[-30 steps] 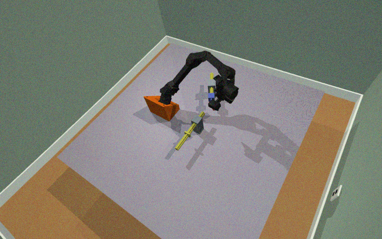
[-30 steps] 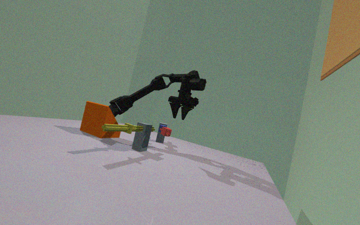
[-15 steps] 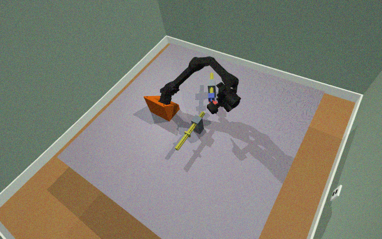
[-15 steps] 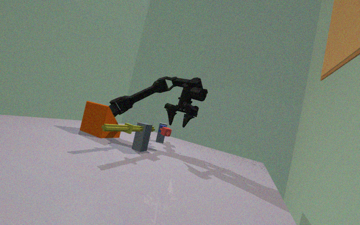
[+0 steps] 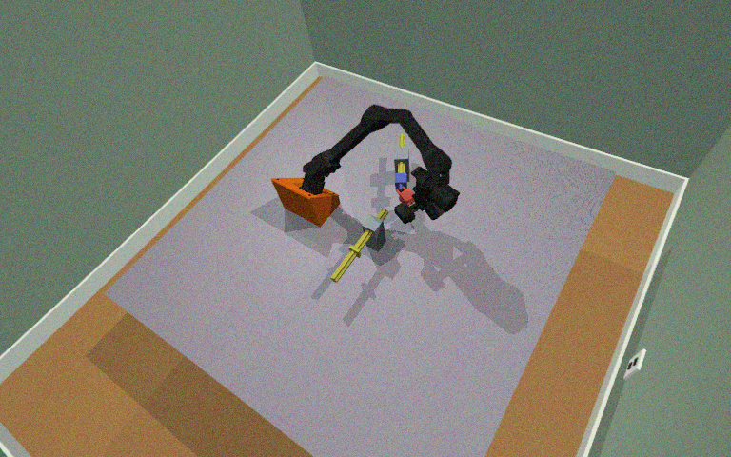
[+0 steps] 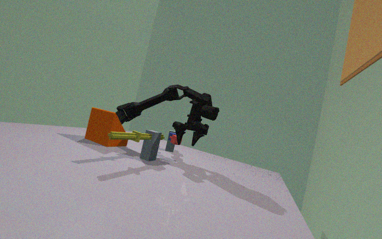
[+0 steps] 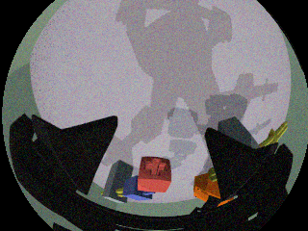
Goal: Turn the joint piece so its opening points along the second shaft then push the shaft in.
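Right now the red square joint piece is 7 cm behind my gripper tip, 4 cm to the left of it and 1 cm above it.
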